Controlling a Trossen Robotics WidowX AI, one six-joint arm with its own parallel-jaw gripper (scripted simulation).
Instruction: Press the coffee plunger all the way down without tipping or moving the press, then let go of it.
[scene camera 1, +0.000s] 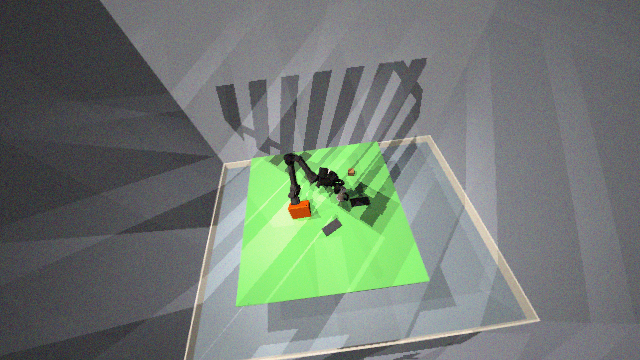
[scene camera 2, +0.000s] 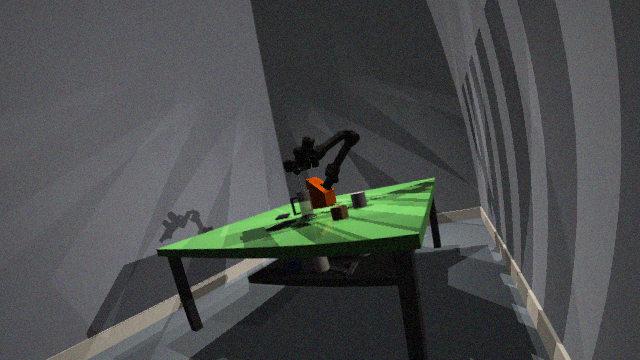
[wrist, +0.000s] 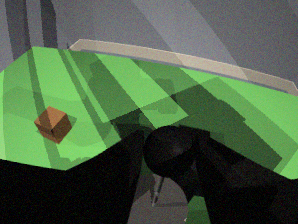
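Labels:
Gripper (wrist: 169, 139) at 10 cm from the lens; a brown block (wrist: 54, 124) at 38 cm from the lens.

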